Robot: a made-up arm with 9 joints. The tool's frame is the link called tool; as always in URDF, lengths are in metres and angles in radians. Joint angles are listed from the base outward. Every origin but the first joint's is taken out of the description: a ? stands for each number. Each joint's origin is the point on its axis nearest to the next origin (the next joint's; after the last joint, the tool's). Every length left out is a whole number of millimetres.
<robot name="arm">
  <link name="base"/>
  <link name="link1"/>
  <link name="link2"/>
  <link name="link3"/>
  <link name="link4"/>
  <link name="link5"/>
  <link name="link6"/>
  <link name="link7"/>
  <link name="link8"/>
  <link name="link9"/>
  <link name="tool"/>
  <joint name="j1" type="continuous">
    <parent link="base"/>
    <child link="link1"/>
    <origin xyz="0 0 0.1"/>
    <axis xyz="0 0 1"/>
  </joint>
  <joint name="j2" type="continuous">
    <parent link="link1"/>
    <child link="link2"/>
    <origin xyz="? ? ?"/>
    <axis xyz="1 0 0"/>
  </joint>
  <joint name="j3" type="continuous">
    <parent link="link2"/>
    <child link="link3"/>
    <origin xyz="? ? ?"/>
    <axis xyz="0 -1 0"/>
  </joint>
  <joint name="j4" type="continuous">
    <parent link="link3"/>
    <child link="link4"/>
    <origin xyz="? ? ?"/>
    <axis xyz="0 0 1"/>
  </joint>
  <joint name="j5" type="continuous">
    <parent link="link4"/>
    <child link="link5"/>
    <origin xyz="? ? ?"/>
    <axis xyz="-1 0 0"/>
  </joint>
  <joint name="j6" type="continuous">
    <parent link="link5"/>
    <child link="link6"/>
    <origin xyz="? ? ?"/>
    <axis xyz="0 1 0"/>
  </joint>
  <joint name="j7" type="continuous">
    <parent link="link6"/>
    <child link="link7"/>
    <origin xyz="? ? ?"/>
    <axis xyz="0 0 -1"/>
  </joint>
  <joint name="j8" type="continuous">
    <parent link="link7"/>
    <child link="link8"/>
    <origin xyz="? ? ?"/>
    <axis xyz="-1 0 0"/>
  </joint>
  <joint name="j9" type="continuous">
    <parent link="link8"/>
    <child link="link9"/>
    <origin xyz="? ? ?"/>
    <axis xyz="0 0 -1"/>
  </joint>
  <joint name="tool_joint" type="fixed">
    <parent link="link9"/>
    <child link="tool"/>
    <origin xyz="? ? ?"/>
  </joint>
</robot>
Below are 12 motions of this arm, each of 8 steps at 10 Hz.
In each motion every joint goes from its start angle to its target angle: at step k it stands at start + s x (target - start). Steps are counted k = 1, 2, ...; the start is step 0. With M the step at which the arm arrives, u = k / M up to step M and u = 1 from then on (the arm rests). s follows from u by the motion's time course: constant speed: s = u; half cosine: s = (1 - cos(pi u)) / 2; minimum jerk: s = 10 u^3 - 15 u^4 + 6 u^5.
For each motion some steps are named. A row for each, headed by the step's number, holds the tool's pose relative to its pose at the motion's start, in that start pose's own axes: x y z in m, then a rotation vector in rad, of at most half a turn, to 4 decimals.
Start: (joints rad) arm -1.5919 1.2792 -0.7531 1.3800 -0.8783 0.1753 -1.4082 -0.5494 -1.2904
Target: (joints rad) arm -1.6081 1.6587 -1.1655 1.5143 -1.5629 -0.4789 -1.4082 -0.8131 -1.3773
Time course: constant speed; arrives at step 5
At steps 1, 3, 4, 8:
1: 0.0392 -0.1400 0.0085 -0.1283 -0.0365 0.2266
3: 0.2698 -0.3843 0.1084 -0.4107 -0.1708 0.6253
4: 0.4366 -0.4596 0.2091 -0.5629 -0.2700 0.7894
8: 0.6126 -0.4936 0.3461 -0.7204 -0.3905 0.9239

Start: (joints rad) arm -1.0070 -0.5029 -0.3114 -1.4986 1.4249 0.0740 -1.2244 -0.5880 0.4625
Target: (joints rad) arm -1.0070 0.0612 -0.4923 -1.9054 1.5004 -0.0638 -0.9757 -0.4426 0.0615
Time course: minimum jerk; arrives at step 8
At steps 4, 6, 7, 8:
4: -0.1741 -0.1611 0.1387 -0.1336 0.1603 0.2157
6: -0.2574 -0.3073 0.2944 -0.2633 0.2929 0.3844
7: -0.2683 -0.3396 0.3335 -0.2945 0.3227 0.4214
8: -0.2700 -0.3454 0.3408 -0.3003 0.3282 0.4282

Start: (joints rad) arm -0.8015 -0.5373 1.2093 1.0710 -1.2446 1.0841 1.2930 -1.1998 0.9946
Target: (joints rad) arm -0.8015 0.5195 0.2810 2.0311 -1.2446 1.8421 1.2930 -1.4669 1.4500
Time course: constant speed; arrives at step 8
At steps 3, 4, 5, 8:
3: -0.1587 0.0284 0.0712 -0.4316 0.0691 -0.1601
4: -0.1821 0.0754 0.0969 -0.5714 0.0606 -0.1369
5: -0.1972 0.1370 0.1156 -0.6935 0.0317 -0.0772
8: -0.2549 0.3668 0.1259 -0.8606 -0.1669 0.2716

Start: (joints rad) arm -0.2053 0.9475 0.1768 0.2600 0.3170 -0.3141 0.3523 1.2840 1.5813
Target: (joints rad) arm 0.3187 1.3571 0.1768 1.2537 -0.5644 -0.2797 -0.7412 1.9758 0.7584
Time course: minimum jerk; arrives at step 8
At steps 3, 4, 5, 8:
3: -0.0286 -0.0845 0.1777 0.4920 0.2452 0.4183
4: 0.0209 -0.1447 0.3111 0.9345 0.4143 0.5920
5: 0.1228 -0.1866 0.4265 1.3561 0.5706 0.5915
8: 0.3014 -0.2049 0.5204 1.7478 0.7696 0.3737

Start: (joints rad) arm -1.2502 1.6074 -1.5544 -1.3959 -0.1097 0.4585 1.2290 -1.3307 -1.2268
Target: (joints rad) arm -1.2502 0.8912 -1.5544 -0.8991 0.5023 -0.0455 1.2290 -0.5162 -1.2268
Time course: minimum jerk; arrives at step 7
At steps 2, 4, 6, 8:
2: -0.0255 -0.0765 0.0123 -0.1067 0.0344 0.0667
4: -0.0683 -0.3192 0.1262 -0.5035 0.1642 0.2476
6: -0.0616 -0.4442 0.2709 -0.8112 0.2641 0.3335
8: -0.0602 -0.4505 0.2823 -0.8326 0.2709 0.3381

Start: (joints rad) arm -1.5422 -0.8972 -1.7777 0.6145 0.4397 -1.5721 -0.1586 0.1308 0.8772
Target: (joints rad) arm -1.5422 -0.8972 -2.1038 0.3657 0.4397 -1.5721 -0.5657 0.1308 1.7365
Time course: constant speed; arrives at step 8
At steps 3, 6, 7, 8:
3: -0.0327 0.0174 0.0844 -0.1133 0.0569 -0.2178
6: -0.0480 0.0388 0.1704 -0.2367 0.1020 -0.4242
7: -0.0492 0.0463 0.1990 -0.2801 0.1142 -0.4904
8: -0.0485 0.0539 0.2276 -0.3247 0.1251 -0.5551

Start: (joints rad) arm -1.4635 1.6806 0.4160 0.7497 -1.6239 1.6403 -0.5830 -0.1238 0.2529
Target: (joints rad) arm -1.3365 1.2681 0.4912 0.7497 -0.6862 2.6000 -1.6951 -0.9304 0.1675
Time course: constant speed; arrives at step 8
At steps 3, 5, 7, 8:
3: -0.1172 0.4588 0.2930 0.6964 0.3219 -0.0077
5: -0.0635 0.6764 0.5806 1.2634 0.3934 0.0219
7: 0.0521 0.7594 0.8739 1.8523 0.3085 0.1098
8: 0.1153 0.7514 1.0016 2.1330 0.1967 0.1851

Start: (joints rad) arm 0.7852 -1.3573 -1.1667 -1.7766 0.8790 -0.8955 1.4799 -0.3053 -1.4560
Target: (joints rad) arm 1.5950 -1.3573 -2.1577 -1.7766 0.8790 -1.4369 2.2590 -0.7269 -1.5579
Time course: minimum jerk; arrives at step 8
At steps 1, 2, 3, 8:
1: 0.0077 -0.0058 -0.0084 -0.0052 -0.0187 -0.0082
2: 0.0510 -0.0379 -0.0516 -0.0330 -0.1207 -0.0524
3: 0.1399 -0.1039 -0.1232 -0.0859 -0.3211 -0.1384
8: 0.4914 -0.3960 -0.2221 -0.2812 -1.1261 -0.4992

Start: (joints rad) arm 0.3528 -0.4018 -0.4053 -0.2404 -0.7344 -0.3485 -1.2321 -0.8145 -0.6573
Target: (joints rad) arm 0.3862 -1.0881 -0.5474 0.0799 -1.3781 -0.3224 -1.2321 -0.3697 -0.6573
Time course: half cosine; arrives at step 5
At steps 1, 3, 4, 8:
1: 0.0116 0.0008 0.0122 -0.0257 0.0262 0.0037
3: 0.1147 -0.0004 0.0520 -0.1857 0.1557 -0.0119
4: 0.1727 -0.0129 0.0521 -0.2690 0.2054 -0.0397
8: 0.1954 -0.0208 0.0495 -0.3038 0.2238 -0.0534

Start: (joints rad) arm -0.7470 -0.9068 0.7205 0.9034 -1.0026 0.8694 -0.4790 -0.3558 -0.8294
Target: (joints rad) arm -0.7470 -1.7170 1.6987 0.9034 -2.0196 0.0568 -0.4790 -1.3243 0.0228
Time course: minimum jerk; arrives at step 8
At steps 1, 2, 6, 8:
1: -0.0082 0.0013 -0.0007 0.0032 -0.0065 -0.0101
2: -0.0538 0.0125 -0.0001 0.0269 -0.0395 -0.0625
6: -0.3525 0.4333 0.3801 0.7247 -0.1079 -0.4950
8: -0.3549 0.5104 0.4837 0.8695 -0.0834 -0.5597

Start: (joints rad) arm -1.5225 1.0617 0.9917 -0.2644 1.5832 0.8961 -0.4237 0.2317 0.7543
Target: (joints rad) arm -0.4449 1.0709 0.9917 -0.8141 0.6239 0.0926 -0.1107 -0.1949 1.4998
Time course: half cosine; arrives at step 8
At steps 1, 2, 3, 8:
1: 0.0133 -0.0254 -0.0250 0.0229 -0.0155 0.0128
2: 0.0505 -0.0910 -0.0857 0.0919 -0.0422 0.0482
3: 0.0967 -0.1748 -0.1473 0.1968 -0.0329 0.0954
8: 0.1436 -0.4989 -0.0418 0.3715 0.5154 0.0607

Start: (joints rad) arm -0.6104 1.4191 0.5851 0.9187 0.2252 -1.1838 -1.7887 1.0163 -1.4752
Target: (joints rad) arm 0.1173 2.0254 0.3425 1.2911 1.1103 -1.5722 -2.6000 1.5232 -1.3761
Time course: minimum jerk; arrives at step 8
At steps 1, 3, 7, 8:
1: -0.0045 -0.0081 -0.0017 -0.0116 0.0124 0.0018
3: -0.0796 -0.1239 -0.0314 -0.1915 0.2212 0.0377
7: -0.2316 -0.2602 -0.1450 -0.6397 0.7046 0.2835
8: -0.2334 -0.2599 -0.1480 -0.6505 0.7108 0.2917

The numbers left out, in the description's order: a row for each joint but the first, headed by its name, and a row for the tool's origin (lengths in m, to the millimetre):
j2: 0.21 0.06 0
j3: 0 -0.2 -0.06
j4: -0.32 0 -0.02
j5: -0.16 -0.04 0
j6: 0 -0.02 -0.09
j7: -0.37 0 -0.45
j8: 0.03 0.05 0
j9: 0 0.05 -0.25
tool: -0.23 -0.07 0

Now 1 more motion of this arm.
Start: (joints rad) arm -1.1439 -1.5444 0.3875 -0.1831 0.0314 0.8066 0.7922 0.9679 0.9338
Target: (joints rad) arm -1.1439 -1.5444 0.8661 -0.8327 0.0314 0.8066 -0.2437 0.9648 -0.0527
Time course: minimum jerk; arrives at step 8
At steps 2, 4, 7, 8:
2: -0.0525 0.0133 0.0431 0.0878 0.0232 0.1437
4: -0.1884 0.0984 0.2171 0.4832 -0.0015 0.6483
7: -0.2361 0.2758 0.4859 1.0079 -0.3294 1.1024
8: -0.2356 0.2823 0.4967 1.0242 -0.3465 1.1130

